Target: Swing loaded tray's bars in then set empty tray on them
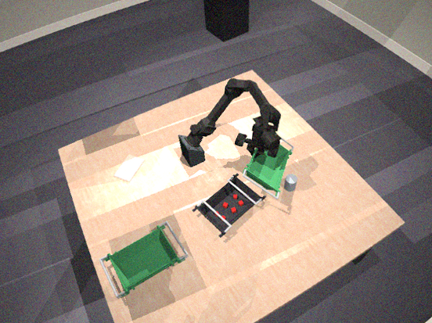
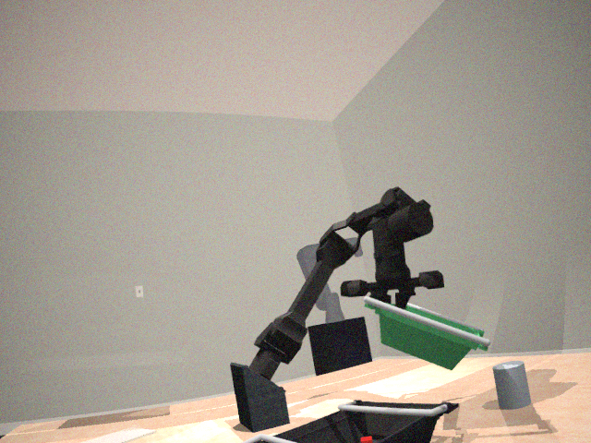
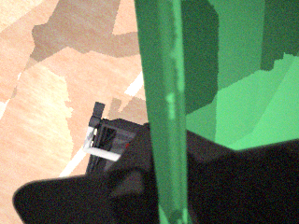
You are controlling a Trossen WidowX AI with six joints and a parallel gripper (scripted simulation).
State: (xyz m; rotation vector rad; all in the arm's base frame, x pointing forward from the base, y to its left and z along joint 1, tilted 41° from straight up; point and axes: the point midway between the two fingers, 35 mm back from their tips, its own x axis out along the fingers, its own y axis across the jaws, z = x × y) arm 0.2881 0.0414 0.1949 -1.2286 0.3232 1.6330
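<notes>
Right now my gripper tip is 6 cm short of the green tray and 4 cm to the right of it. Also, from my gripper tip: flat pale sheet 43 cm behind, 47 cm to the right, 16 cm below.
</notes>
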